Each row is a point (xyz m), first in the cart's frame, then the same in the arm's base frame.
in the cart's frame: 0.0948 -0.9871 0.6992
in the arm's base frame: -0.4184 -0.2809 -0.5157
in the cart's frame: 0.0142 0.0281 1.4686
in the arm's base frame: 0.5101 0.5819 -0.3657
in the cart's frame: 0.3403 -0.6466 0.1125
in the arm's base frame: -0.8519 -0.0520 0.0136
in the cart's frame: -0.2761 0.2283 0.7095
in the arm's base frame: 0.2599 0.3065 0.3841
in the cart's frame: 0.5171 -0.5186 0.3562
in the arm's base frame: -0.7579 0.2241 -0.1347
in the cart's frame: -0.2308 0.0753 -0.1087
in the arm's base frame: -0.3734 -0.0032 0.8290
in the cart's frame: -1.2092 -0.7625 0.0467
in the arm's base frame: 0.0714 -1.1874 0.5402
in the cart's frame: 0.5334 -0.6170 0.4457
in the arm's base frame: -0.7432 0.1933 -0.2643
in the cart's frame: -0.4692 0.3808 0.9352
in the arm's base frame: 0.5911 0.3467 0.3963
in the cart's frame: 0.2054 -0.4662 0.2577
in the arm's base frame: -0.6027 0.0231 0.0777
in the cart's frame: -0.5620 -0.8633 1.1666
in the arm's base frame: 0.3668 -0.5012 -0.5205
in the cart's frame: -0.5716 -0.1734 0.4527
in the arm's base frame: 0.1376 -0.2403 0.4096
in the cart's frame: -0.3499 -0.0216 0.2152
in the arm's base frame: -0.1126 -0.0562 0.5889
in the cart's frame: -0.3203 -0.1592 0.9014
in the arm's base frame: 0.2805 0.0667 0.0222
